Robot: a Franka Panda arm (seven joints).
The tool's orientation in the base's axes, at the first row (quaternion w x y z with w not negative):
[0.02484 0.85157 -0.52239 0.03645]
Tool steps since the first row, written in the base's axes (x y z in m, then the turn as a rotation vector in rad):
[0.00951 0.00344 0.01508 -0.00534 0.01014 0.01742]
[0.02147 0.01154 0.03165 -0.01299 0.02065 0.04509]
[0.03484 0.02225 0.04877 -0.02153 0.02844 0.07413]
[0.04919 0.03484 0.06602 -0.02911 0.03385 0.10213]
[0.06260 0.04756 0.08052 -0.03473 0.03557 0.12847]
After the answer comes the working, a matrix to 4 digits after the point.
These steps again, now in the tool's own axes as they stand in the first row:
[0.00257 -0.00997 -0.01495 -0.00988 0.00024 -0.01836]
[0.00224 -0.02423 -0.03168 -0.02023 0.00242 -0.04704]
[0.00027 -0.04093 -0.04911 -0.02845 0.00662 -0.07691]
[-0.00291 -0.05936 -0.06679 -0.03421 0.01105 -0.10551]
[-0.00687 -0.07701 -0.08177 -0.03596 0.01539 -0.13208]

The tool's axes in the first row as the columns of a matrix, in the base's axes (rounded; the answer above uses it unrounded):
[0.4516 -0.8915 0.0361]
[-0.8879 -0.4530 -0.0804]
[0.0880 0.0042 -0.9961]

